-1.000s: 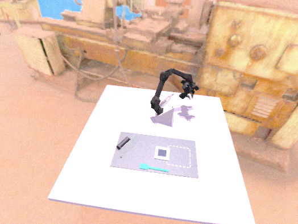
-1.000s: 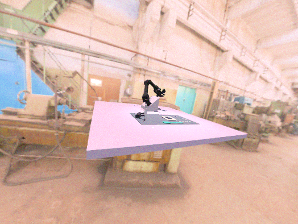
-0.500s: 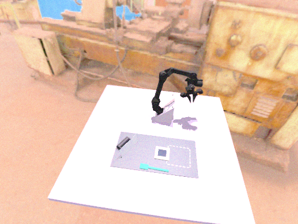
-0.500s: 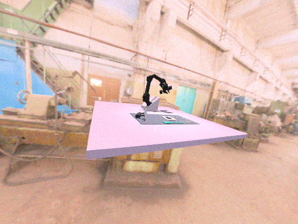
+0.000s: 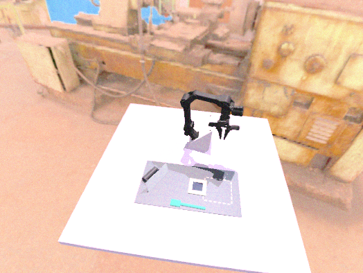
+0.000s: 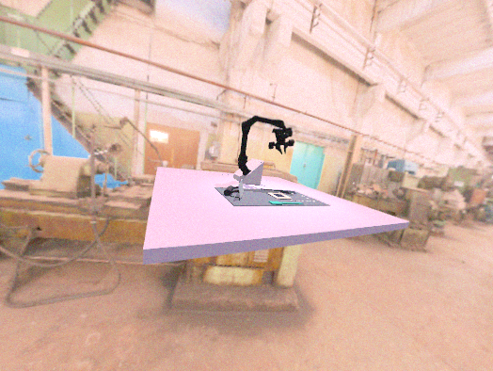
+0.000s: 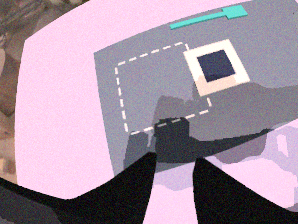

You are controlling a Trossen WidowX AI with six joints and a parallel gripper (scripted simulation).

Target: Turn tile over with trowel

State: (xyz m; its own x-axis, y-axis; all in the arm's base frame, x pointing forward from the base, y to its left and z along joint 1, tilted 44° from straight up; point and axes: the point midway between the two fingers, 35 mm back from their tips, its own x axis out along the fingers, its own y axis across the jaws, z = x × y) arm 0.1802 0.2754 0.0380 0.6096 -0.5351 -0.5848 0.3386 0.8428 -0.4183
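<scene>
Right now the trowel is 150 mm ahead of my gripper tip, 390 mm to the right of it and 240 mm below it. From my gripper tip the other things lie so: teal flat tool 330 mm ahead, 180 mm to the right, 260 mm below; then grey mat 190 mm ahead, 160 mm to the right, 280 mm below; then white tile 190 mm ahead, 110 mm to the right, 260 mm below.
</scene>
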